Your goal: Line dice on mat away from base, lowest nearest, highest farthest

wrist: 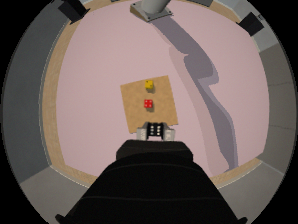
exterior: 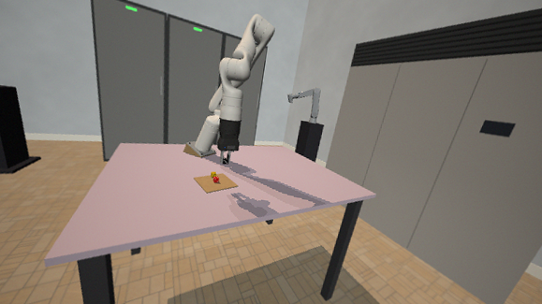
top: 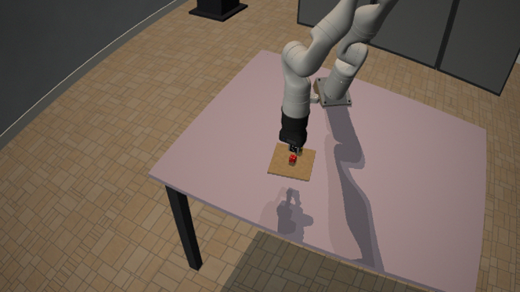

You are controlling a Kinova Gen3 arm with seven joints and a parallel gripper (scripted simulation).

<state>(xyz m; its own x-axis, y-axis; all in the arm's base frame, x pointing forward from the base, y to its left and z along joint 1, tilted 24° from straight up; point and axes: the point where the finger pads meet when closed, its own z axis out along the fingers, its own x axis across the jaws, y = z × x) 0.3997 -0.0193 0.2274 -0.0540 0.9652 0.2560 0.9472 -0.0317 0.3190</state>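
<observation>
Right now the red die is 11 cm below my hand, 5 cm behind it and 2 cm to the right of it. Also, from my hand: yellow die (11 cm below, 10 cm behind, 2 cm to the right); then square mat (12 cm below, 4 cm behind, 2 cm to the right); then black die (1 cm below).
</observation>
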